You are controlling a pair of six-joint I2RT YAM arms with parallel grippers.
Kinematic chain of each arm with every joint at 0, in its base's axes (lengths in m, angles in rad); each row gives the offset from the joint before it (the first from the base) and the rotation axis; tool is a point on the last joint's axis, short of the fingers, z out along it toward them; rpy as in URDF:
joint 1: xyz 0 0 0.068 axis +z
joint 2: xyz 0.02 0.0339 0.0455 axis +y
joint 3: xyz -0.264 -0.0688 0 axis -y
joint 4: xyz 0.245 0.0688 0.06 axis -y
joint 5: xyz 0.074 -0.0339 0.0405 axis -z
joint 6: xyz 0.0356 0 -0.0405 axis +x
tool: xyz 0 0 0 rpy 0 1.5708 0
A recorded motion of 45 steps. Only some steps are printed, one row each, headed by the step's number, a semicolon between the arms.
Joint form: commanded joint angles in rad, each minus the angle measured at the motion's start. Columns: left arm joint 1, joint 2, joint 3, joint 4, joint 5, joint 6; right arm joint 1, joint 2, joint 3, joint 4, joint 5, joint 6.
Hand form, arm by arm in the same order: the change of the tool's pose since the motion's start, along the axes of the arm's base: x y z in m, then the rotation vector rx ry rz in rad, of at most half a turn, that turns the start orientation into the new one. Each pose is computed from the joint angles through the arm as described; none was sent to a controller.
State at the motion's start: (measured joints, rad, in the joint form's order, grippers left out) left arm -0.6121 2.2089 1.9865 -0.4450 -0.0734 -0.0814; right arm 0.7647 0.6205 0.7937 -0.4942 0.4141 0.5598
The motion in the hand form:
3: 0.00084 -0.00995 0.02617 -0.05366 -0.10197 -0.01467; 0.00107 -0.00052 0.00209 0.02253 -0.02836 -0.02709
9: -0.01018 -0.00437 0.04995 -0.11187 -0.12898 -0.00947; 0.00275 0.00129 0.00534 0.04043 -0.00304 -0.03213
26: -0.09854 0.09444 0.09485 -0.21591 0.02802 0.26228; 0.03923 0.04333 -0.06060 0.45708 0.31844 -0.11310
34: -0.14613 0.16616 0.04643 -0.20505 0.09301 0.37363; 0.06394 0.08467 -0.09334 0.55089 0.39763 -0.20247
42: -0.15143 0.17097 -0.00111 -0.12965 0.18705 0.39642; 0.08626 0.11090 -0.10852 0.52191 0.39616 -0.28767
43: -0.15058 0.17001 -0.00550 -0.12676 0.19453 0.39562; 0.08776 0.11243 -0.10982 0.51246 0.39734 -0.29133
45: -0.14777 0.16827 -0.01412 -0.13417 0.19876 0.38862; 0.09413 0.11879 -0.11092 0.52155 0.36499 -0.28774
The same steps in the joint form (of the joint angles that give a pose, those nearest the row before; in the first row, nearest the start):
3: -0.0153 0.0000 0.0629 0.0523 -0.0094 0.0124; -0.0023 -0.0038 -0.0067 0.0370 0.0246 0.0047
9: -0.0184 -0.0658 0.0322 0.0706 0.0013 -0.0182; -0.0023 0.0176 0.0178 0.0142 0.0200 0.0384
26: 0.0490 -0.5534 -0.4030 -0.0827 -0.0570 -0.2849; 0.0038 0.2321 -0.1476 0.2530 -0.1011 0.5932
34: 0.1687 -0.8389 -0.8389 -0.0030 -0.0232 -0.3036; 0.0652 0.4899 -0.1464 0.4404 -0.0322 0.7838
42: 0.1749 -0.8223 -0.9755 0.0292 -0.0293 -0.3020; 0.0790 0.6800 -0.0712 0.4911 0.0475 0.8238
43: 0.1734 -0.8131 -0.9833 0.0384 -0.0278 -0.3036; 0.0790 0.6925 -0.0651 0.4896 0.0507 0.8208
45: 0.1734 -0.7947 -1.0032 0.0782 -0.0171 -0.3051; 0.0790 0.7307 -0.0543 0.5491 0.0675 0.8039

